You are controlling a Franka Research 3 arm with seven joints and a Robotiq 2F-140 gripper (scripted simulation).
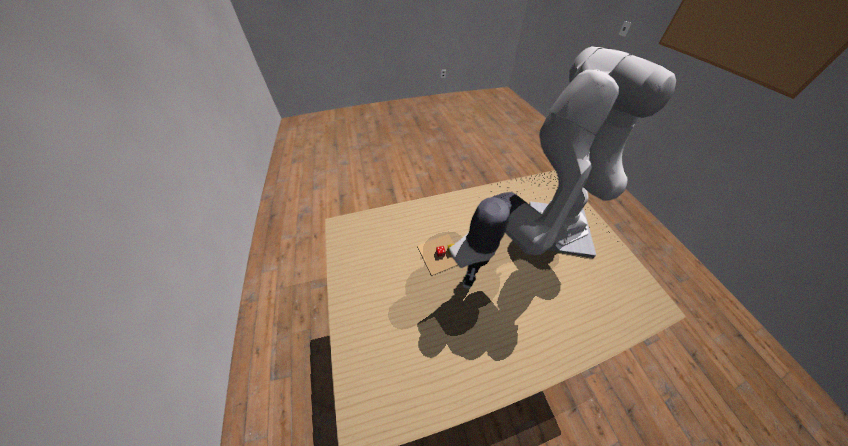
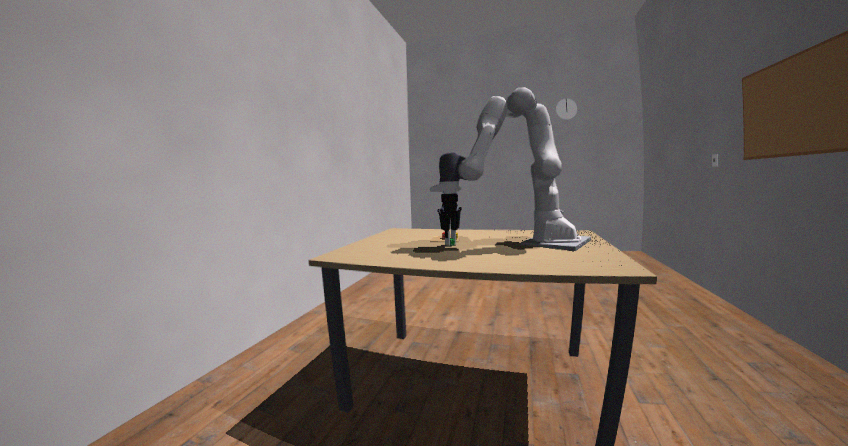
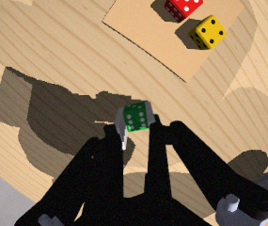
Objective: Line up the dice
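Now: the red die 70 mm ahead of my hand, 140 mm to the right of it and 20 mm below it. Round my hand: yellow die: 30 mm ahead, 140 mm to the right, 20 mm below; green die: 20 mm below; tan mat: 70 mm ahead, 130 mm to the right, 40 mm below.
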